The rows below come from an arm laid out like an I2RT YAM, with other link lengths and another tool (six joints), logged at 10 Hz.
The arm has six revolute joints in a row. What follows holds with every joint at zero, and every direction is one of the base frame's. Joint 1 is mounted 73.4 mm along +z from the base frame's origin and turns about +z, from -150 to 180 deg. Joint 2 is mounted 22.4 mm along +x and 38 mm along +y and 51 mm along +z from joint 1 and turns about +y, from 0 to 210 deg. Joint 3 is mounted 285.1 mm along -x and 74.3 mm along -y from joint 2 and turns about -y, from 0 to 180 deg. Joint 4 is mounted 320.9 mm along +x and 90.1 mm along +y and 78.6 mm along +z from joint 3 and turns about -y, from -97 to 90 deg. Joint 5 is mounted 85.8 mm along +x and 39.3 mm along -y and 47 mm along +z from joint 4 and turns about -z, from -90 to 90 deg. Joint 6 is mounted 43.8 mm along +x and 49.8 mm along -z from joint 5 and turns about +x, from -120 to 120 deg. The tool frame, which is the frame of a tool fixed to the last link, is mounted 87 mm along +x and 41 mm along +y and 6 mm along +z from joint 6; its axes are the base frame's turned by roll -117.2, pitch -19.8 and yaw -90 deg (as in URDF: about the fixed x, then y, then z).
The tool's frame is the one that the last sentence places.
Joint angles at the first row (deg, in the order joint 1, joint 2, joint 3, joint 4, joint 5, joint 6):
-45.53 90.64 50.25 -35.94 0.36 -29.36
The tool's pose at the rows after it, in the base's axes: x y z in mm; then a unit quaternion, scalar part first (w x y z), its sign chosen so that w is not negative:
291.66 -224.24 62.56 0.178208 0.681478 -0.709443 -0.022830
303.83 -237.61 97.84 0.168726 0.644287 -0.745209 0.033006
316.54 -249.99 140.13 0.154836 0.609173 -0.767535 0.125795
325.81 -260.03 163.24 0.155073 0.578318 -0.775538 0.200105
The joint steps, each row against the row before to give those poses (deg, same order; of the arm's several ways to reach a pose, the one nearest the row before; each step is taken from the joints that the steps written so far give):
0.00 -2.08 0.61 0.29 0.85 2.68
0.05 -4.55 0.72 1.97 0.85 4.76
0.23 -6.21 -1.27 6.32 0.75 3.06
0.67 -3.37 -2.13 7.68 2.35 1.46

